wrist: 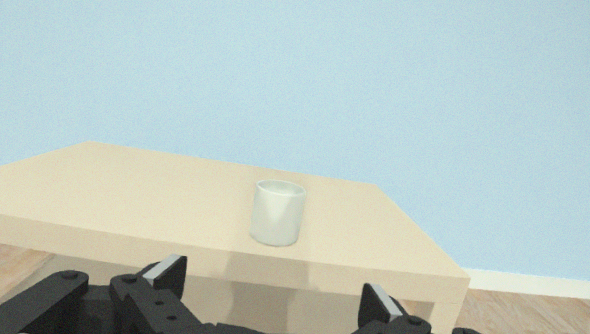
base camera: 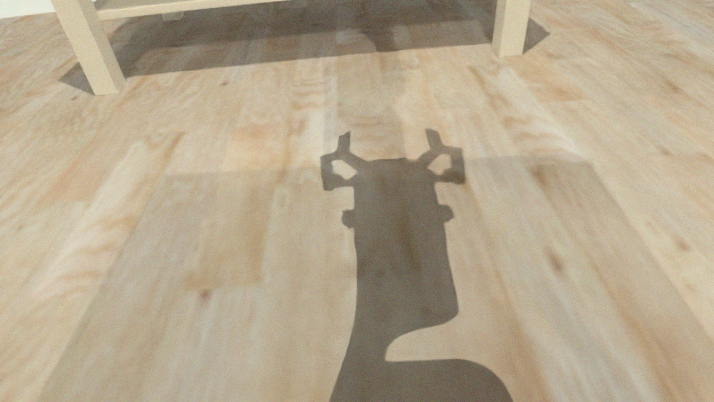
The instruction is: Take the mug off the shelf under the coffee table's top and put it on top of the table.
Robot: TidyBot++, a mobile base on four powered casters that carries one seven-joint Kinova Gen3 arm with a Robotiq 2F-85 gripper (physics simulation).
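Places are measured from the arm's base along level axes (x ahead, y left, z up), in millimetres.
Pixels of known places: gripper, fingertip midpoint: [wrist: 273, 289].
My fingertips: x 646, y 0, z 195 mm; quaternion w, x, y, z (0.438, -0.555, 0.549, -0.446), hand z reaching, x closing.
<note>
For each thing: its middle in the pictures, then the offset to it from my fingertips. "*": a spot on its surface instead. Level surfaces: height alone.
- white mug at the middle of its body: [wrist: 274, 206] 381 mm ahead, 13 mm left, 94 mm down
- coffee table's top at a spot on its surface: [wrist: 150, 195] * 453 mm ahead, 256 mm left, 141 mm down
- wooden floor at its surface level: 591 mm down
The white mug [wrist: 277, 214] stands upright on the coffee table's top [wrist: 150, 195], near its front edge and right of the top's middle, in the wrist view. Its handle does not show. My gripper [wrist: 273, 289] is open, with its two fingers wide apart at the bottom of the wrist view. It is apart from the mug, back from the table's front edge. In the base camera view the table shows by two front legs [base camera: 92, 47] [base camera: 512, 30] and part of the lower shelf's front edge [base camera: 190, 7].
A blue wall [wrist: 300, 85] with a white baseboard [wrist: 530, 284] is behind the table. The wooden floor [base camera: 225, 325] lies before the table, with the shadow [base camera: 400, 240] of the arm and open gripper on it.
</note>
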